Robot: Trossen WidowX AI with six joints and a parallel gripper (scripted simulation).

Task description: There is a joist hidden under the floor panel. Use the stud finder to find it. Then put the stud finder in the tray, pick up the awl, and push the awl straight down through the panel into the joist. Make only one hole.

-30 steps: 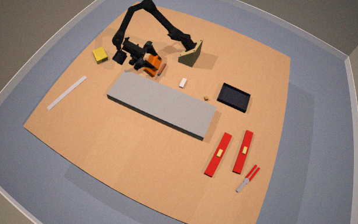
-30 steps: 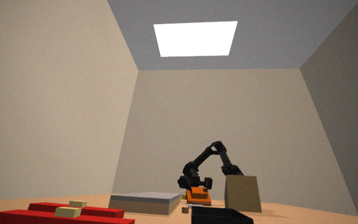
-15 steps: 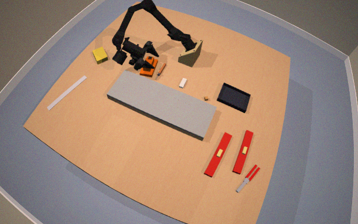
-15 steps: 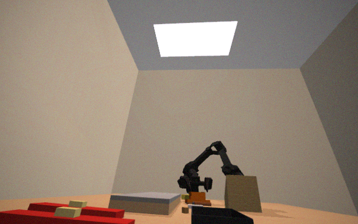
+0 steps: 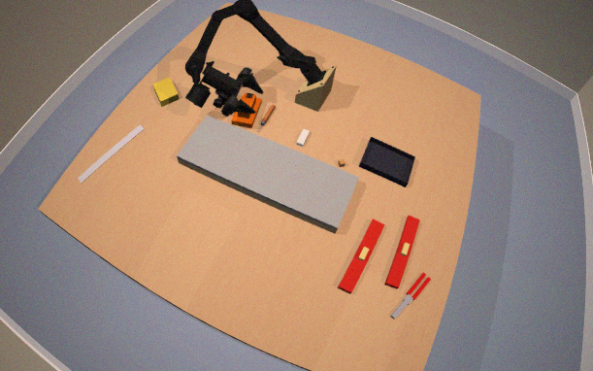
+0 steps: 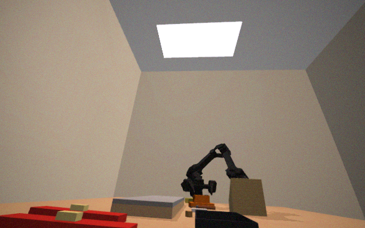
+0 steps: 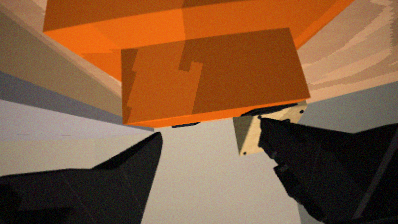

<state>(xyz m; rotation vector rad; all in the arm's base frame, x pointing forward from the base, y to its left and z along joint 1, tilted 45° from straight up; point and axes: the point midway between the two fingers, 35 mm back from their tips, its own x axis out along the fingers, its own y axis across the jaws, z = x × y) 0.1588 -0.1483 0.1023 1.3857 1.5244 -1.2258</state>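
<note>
Now: the orange stud finder 10 mm behind my gripper tip, 40 mm to the right of it and 20 mm below it. The rest, counted from my gripper tip: white block (40 mm ahead, 170 mm to the left, 60 mm below); square indicator (30 mm behind, 40 mm to the right, 10 mm below); awl (20 mm ahead, 30 mm to the left, 60 mm below).
</note>
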